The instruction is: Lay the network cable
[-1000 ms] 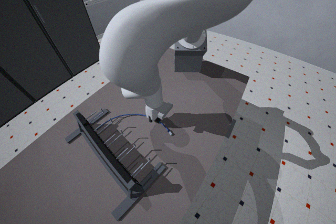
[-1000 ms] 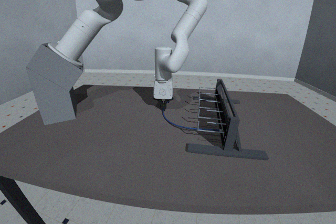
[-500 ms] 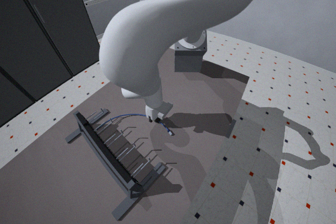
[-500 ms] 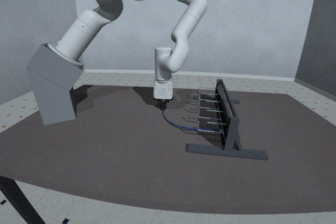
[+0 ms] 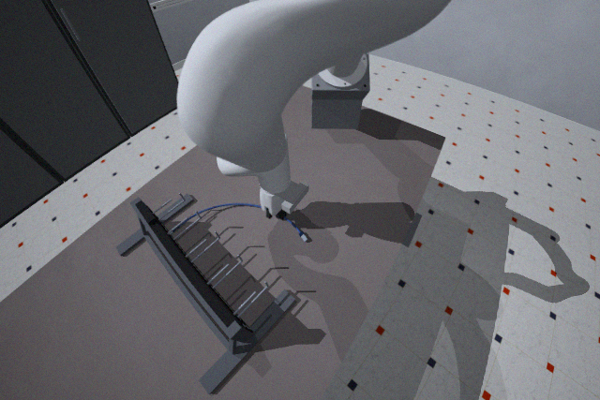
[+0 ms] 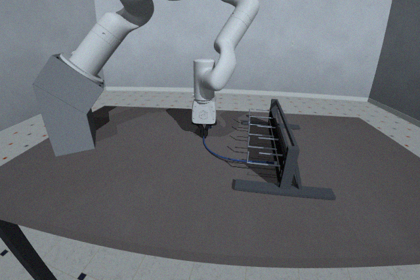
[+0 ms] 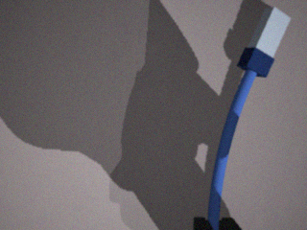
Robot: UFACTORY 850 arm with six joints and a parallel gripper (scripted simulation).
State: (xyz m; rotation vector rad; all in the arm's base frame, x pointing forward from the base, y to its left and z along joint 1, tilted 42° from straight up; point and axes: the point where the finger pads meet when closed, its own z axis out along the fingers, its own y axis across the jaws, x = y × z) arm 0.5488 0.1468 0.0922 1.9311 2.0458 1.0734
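Now: the plug 110 mm to the left of my hand and 20 mm below it. Round my hand: dark patch panel 310 mm ahead, 50 mm above, 30 mm to the right.
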